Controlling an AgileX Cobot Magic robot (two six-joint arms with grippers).
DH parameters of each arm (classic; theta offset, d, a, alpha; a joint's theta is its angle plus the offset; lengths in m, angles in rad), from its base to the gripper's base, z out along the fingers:
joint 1: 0 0.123 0 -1.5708
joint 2: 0.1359 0 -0.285 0
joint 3: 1.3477 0 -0.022 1.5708
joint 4: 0 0.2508 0 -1.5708
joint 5: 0 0 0.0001 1.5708
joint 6: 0 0.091 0 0
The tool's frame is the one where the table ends.
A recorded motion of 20 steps. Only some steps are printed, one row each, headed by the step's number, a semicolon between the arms.
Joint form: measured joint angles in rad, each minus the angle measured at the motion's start. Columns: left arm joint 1, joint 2, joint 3, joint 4, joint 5, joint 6; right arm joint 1, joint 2, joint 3, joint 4, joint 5, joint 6.
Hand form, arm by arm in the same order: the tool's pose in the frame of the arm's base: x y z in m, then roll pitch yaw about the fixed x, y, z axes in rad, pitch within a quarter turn. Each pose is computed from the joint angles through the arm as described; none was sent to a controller.
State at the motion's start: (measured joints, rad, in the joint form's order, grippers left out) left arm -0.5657 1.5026 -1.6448 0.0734 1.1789 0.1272; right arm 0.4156 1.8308 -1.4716 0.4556 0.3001 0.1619
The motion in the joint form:
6: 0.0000 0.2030 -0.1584 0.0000 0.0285 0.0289; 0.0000 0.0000 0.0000 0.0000 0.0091 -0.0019
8: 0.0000 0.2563 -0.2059 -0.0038 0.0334 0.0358; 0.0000 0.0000 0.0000 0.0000 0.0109 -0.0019
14: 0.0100 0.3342 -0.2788 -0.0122 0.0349 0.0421; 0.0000 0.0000 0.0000 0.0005 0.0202 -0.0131
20: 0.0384 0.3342 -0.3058 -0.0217 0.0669 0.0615; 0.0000 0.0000 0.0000 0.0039 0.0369 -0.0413
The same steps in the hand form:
6: 0.3123 -0.1909 0.3878 2.9648 0.5267 2.3652; 0.3923 0.1865 0.2925 2.3396 0.7278 2.7155
8: 0.3240 -0.1987 0.3815 2.9677 0.5158 2.3605; 0.3922 0.1865 0.2923 2.3410 0.7265 2.7172
14: 0.3431 -0.2069 0.3720 2.9751 0.5102 2.3673; 0.3916 0.1867 0.2917 2.3548 0.7277 2.7360
20: 0.3465 -0.1966 0.3783 2.9766 0.5044 2.3797; 0.3906 0.1870 0.2906 2.3825 0.7332 2.7757

